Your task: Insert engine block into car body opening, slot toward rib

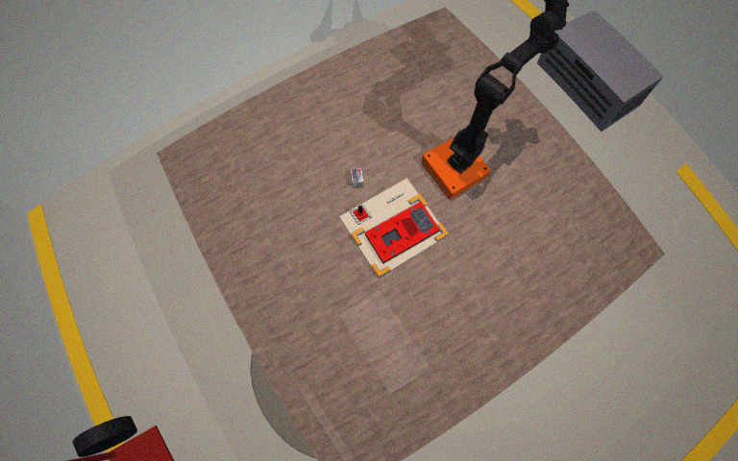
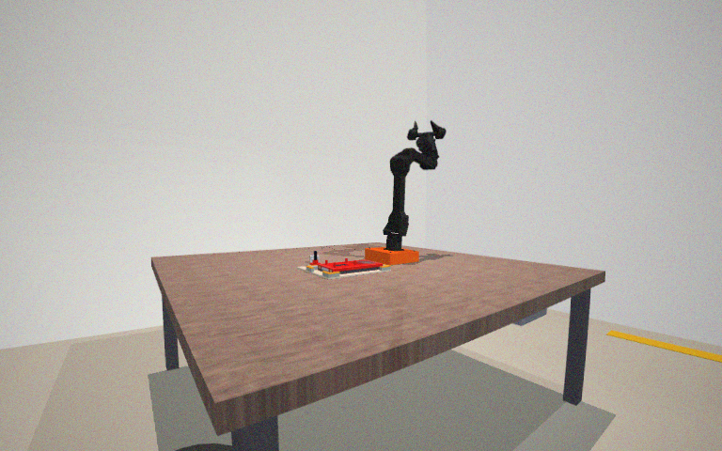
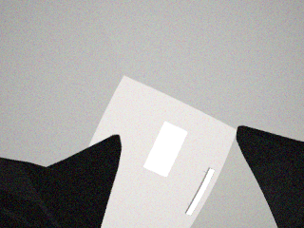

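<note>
My gripper tip is now 650 mm above the grey engine block, 610 mm short of it and 100 mm to the left of it.
</note>
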